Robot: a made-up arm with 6 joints.
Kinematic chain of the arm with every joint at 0, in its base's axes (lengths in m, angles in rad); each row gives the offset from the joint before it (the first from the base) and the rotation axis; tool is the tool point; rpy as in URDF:
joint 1: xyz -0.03 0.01 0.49 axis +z
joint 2: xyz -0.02 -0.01 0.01 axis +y
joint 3: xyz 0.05 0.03 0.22 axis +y
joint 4: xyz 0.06 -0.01 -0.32 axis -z
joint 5: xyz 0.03 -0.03 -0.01 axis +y
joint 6: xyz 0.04 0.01 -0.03 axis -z
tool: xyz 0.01 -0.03 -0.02 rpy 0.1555 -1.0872 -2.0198
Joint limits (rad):
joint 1: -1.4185..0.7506
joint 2: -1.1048..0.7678
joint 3: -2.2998..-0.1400
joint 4: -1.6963..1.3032
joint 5: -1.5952..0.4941
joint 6: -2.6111..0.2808
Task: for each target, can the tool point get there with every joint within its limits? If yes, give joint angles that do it. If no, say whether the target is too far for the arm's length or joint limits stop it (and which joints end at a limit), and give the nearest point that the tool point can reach.
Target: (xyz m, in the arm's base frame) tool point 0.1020 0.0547 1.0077
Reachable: yes | joints -0.4284 -0.6390 -1.5629 -0.9082 -0.4637 -2.2684
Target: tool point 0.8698 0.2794 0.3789
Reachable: no: too far | nearest point 0.5236 0.1757 0.4937 | short by 0.379 m
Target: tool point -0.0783 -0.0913 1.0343
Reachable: yes | joints -1.0429 -0.3582 -2.1037 0.7043 -0.9687 -0.1716
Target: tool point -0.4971 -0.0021 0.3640
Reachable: no: joint limits stop it (at a limit: joint 1, joint 2, joint 3, joint 4) | nearest point -0.1351 -0.0227 0.3229 | short by 0.365 m
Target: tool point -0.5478 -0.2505 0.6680
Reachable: no: joint limits stop it (at a limit: joint 2, joint 3) | nearest point -0.4076 -0.1800 0.8686 | short by 0.255 m
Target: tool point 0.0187 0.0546 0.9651
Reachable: yes | joints -0.5685 -0.9345 -1.1686 -0.9055 -0.9927 -0.3162
